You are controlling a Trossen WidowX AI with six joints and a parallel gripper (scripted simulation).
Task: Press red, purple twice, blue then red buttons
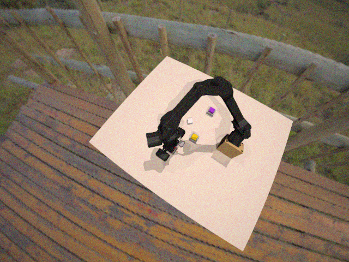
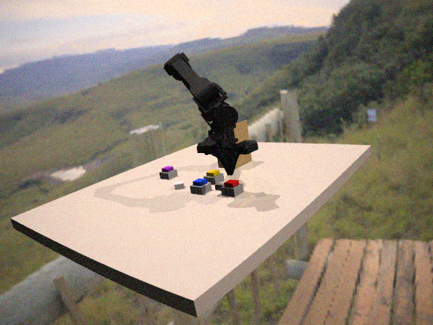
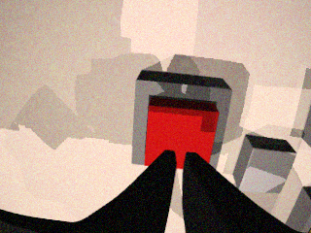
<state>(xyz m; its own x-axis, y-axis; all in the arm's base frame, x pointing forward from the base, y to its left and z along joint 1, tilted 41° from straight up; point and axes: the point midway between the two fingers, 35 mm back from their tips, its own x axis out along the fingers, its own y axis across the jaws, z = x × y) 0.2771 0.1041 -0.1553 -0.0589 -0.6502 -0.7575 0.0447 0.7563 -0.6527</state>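
Now: gripper tip 3 cm above the red button. Also, from my gripper tip: grey block (3 cm behind, 6 cm to the right, 5 cm below); yellow button (8 cm behind, 13 cm to the right, 3 cm below); blue button (1 cm ahead, 11 cm to the right, 3 cm below).
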